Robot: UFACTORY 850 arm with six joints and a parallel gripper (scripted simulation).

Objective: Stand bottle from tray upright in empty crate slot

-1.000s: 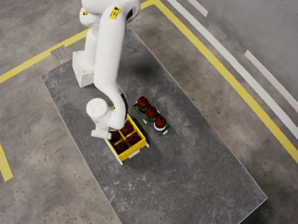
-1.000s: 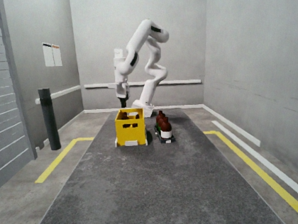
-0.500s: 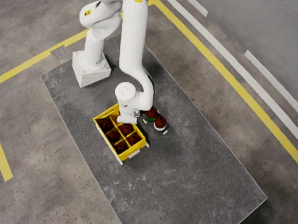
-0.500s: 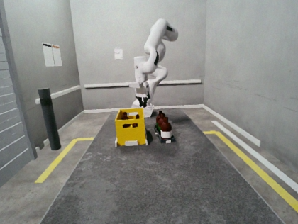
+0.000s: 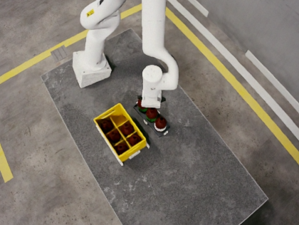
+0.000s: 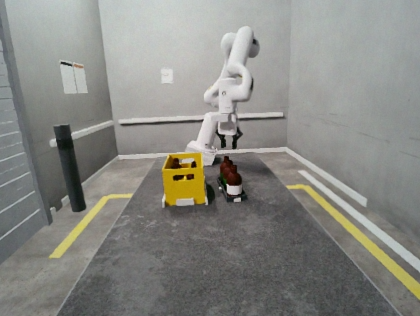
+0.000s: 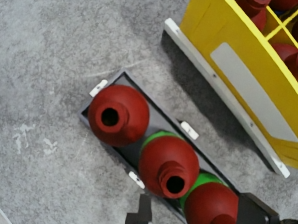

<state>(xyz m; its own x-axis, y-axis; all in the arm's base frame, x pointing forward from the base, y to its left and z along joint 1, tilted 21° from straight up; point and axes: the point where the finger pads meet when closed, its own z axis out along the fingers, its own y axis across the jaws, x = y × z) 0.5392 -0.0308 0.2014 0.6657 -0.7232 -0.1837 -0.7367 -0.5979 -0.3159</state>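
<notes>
The glass bottle lies 160 mm below my hand. The rest, counted from my hand: dark tray (230 mm below); then yellow crate (30 mm behind, 230 mm to the right, 160 mm below).
</notes>
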